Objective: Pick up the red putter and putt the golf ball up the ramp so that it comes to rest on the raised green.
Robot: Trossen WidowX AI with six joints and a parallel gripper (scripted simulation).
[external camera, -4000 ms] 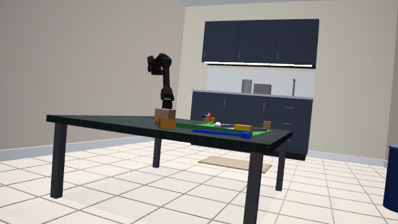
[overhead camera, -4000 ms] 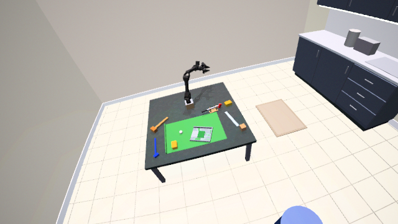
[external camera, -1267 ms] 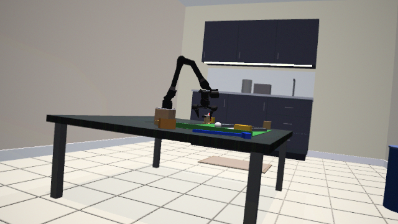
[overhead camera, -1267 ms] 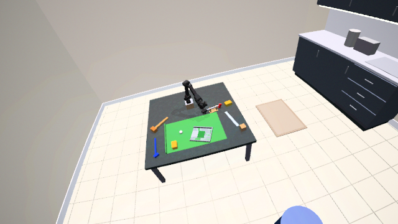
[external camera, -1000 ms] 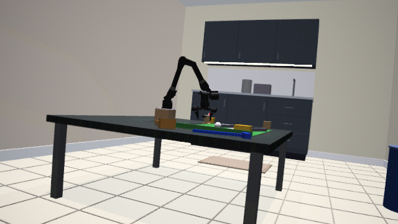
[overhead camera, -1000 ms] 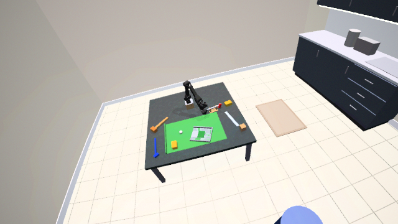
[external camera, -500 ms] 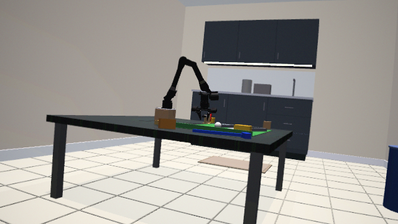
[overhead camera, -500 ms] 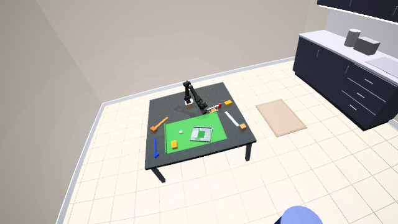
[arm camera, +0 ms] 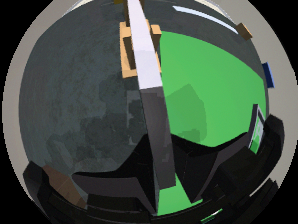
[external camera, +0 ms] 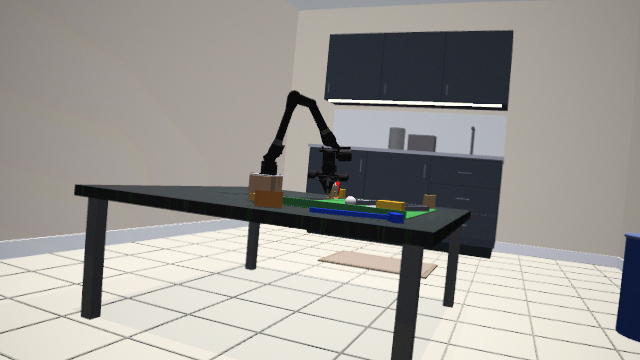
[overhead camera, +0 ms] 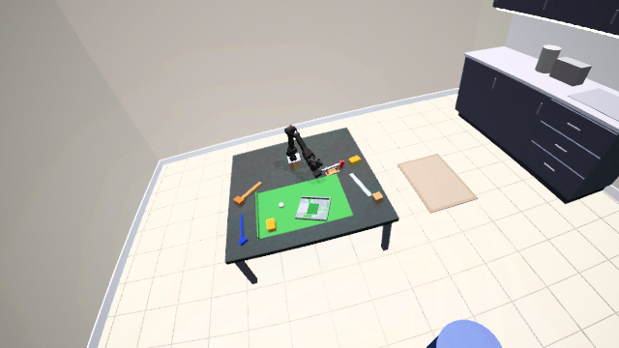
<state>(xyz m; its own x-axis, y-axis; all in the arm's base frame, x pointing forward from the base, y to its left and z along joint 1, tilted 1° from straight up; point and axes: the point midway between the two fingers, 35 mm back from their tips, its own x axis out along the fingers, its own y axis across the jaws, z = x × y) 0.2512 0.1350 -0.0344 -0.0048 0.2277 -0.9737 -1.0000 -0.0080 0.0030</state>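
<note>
Right now the red putter is 11 cm to the left of my gripper tip, 3 cm above it and 1 cm behind it. Round my gripper tip: white golf ball 39 cm to the right, 18 cm ahead, 1 cm below; wooden putter stand 13 cm to the left; blue putter 74 cm to the right, 27 cm ahead, 2 cm below.
</note>
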